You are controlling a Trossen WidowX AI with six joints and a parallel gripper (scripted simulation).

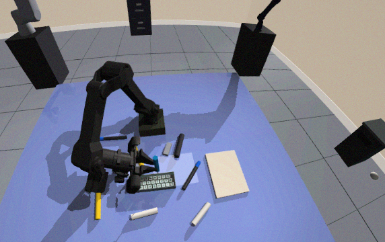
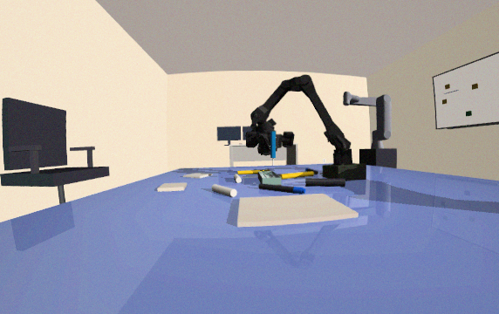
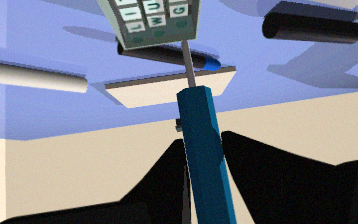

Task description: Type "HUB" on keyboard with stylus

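The H key is 10 cm below my gripper tip. From my gripper tip the other things lie so: stylus: 1 cm below; U key: 10 cm below, 3 cm to the left, 2 cm ahead; yellow cylinder: 12 cm behind, 10 cm below, 8 cm to the right.
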